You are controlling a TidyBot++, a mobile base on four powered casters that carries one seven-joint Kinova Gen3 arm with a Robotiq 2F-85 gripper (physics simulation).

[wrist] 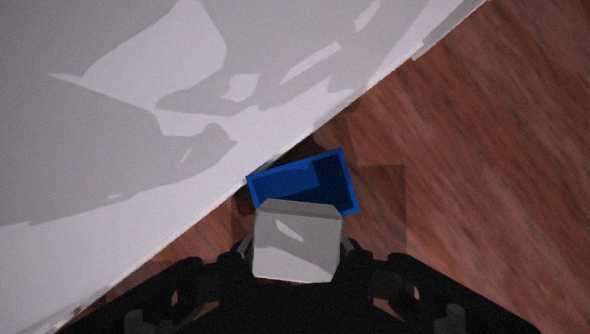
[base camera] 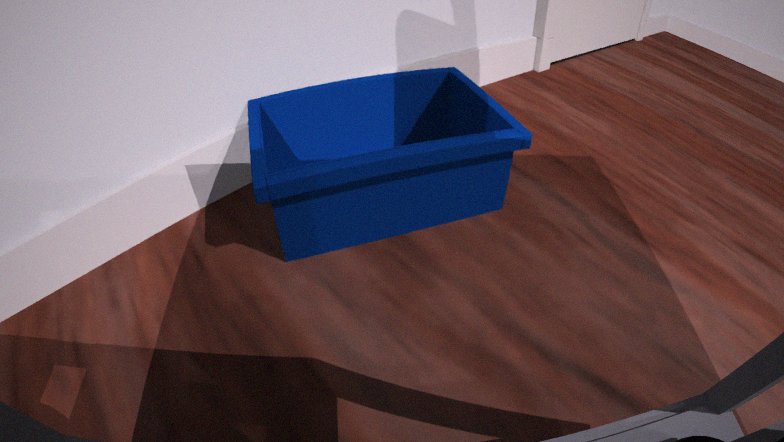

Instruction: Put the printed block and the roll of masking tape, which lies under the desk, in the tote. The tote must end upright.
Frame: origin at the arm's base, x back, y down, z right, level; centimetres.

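Seen in the pictures: gripper, fingertip midpoint: (wrist: 295, 245).
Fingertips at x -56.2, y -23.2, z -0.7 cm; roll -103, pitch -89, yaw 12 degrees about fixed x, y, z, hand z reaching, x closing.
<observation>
A point is followed by its place in that frame.
The blue tote (base camera: 395, 197) @(x -44.0, y 33.9, z 2.5 cm) (wrist: 353, 192) @(x -52.5, y 27.6, z 16.1 cm) stands upright on the wood floor close to the wall. Its visible inside shows no object; part of its bottom is hidden by its near wall in the base view and by the block in the wrist view. My gripper (wrist: 295, 245) @(x -56.2, y -23.2, z -0.7 cm) is shut on the grey-white printed block (wrist: 297, 250) @(x -57.0, y -26.0, z -0.6 cm). The block is held high above the floor, and in the wrist view it overlaps the tote's near edge. The gripper does not show in the base view. The roll of masking tape and the desk do not show in either view.
The white wall (base camera: 137, 71) @(x -50.6, y 17.7, z -26.8 cm) (wrist: 125, 165) @(x -62.4, y -26.4, z -10.4 cm) with its baseboard (base camera: 109, 208) @(x -43.8, y 32.3, z -34.0 cm) runs right behind the tote. A door (base camera: 592, 27) @(x -115.3, y 30.3, z 66.6 cm) is at the back right in the base view. Shadows fall on the wood floor (base camera: 686, 137) @(x -68.8, y 39.6, z 69.9 cm) (wrist: 475, 150) @(x -64.0, y 39.6, z 61.9 cm). Part of the robot's base (base camera: 658, 425) @(x -13.8, y 28.1, z 17.5 cm) shows at the bottom right.
</observation>
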